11 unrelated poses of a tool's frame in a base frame.
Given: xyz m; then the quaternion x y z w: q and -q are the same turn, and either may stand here.
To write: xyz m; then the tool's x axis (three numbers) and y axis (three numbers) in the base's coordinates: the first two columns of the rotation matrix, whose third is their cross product. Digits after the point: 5 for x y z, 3 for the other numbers.
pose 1, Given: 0.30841 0.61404 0.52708 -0.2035 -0.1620 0.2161 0.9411
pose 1, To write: 0.30841 0.61404 0.52708 0.854 0.473 0.217 -0.341 0.824 -0.453
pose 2, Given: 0.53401 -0.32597 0.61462 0.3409 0.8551 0.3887 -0.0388
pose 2, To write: 0.53401 -0.32597 0.61462 -0.765 0.553 0.331 0.613 0.465 0.638
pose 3, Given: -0.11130 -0.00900 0.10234 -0.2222 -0.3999 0.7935 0.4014
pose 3, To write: -0.11130 -0.00900 0.10234 -0.579 0.815 -0.032 -0.459 -0.358 -0.813
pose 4, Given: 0.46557 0.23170 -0.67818 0.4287 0.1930 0.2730 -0.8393
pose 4, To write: 0.46557 0.23170 -0.67818 0.776 -0.293 0.558 0.624 0.483 -0.614
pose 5, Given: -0.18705 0.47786 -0.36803 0.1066 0.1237 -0.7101 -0.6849
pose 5, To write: -0.18705 0.47786 -0.36803 -0.039 0.999 0.018 -0.946 -0.031 -0.322
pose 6, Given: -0.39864 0.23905 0.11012 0.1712 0.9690 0.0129 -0.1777
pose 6, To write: -0.39864 0.23905 0.11012 -0.878 0.327 0.349 0.336 0.941 -0.036
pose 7, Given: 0.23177 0.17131 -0.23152 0.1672 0.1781 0.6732 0.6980
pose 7, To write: 0.23177 0.17131 -0.23152 0.030 0.999 -0.024 -0.880 0.038 0.473
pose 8, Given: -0.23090 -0.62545 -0.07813 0.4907 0.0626 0.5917 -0.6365
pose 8, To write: -0.23090 -0.62545 -0.07813 0.292 -0.692 0.660 0.815 -0.182 -0.551
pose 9, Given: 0.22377 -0.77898 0.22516 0.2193 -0.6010 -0.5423 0.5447
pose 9, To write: 0.22377 -0.77898 0.22516 -0.310 -0.854 0.417 0.327 0.316 0.891
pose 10, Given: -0.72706 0.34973 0.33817 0.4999 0.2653 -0.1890 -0.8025
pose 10, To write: -0.72706 0.34973 0.33817 0.788 0.569 0.237 -0.038 0.429 -0.903
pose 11, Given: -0.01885 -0.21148 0.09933 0.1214 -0.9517 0.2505 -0.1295
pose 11, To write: -0.01885 -0.21148 0.09933 -0.937 -0.296 -0.186 -0.166 0.845 -0.508
